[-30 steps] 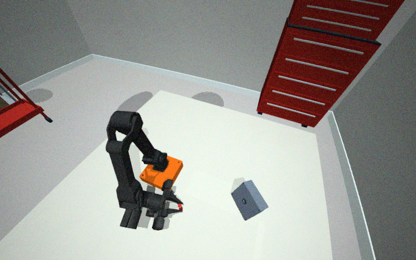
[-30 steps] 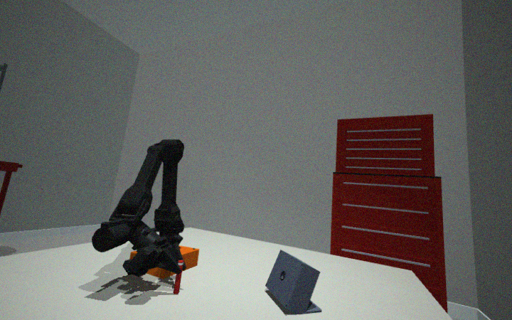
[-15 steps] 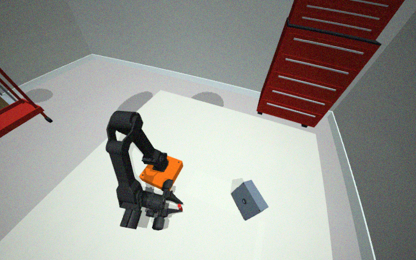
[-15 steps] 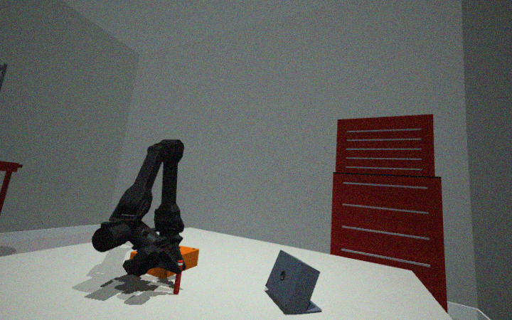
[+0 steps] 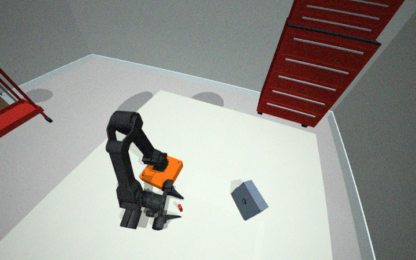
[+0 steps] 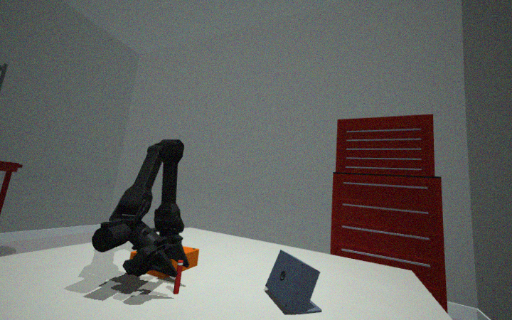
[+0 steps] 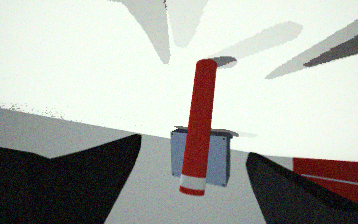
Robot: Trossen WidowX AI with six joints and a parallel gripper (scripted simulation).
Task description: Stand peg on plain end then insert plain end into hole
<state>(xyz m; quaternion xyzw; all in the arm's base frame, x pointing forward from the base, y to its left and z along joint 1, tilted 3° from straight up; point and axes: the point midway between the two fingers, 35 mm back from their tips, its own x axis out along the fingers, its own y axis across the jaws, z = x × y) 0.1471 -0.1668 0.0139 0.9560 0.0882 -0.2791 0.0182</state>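
The red peg is 1 cm behind my gripper tip. Also, from my gripper tip: grey sloped panel: 28 cm ahead, 10 cm to the left.
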